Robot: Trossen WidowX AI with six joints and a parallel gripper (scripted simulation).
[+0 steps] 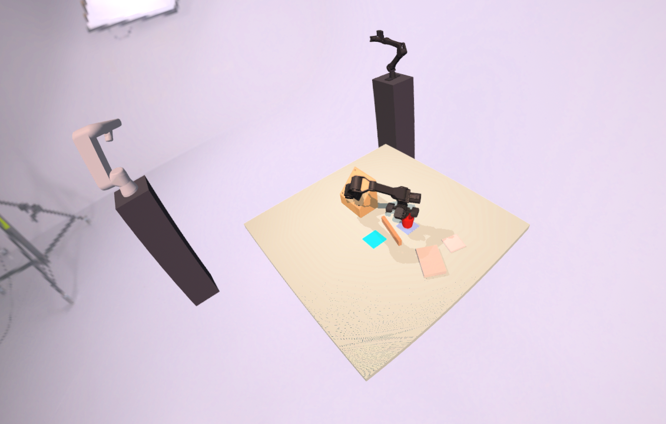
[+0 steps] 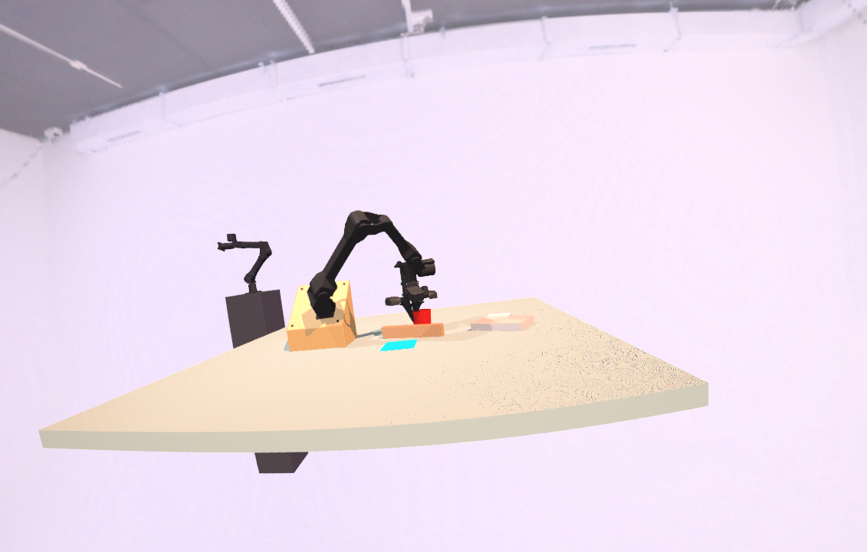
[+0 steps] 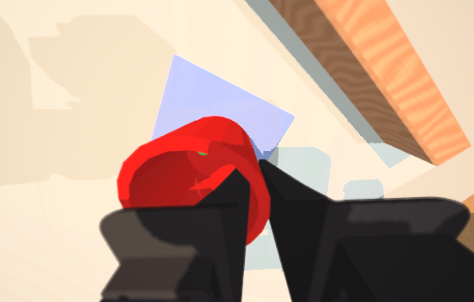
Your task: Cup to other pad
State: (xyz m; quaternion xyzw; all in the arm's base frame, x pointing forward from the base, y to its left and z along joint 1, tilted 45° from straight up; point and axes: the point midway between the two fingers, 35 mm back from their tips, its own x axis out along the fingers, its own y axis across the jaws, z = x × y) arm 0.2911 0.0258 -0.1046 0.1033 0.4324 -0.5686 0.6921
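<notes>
My gripper tip is 30 mm past the cyan pad, 200 mm to the left of it and 50 mm above it. The rest, counted from my gripper tip: red cup 30 mm ahead, 10 mm to the left; orange wooden bar 90 mm to the right, 30 mm below.
</notes>
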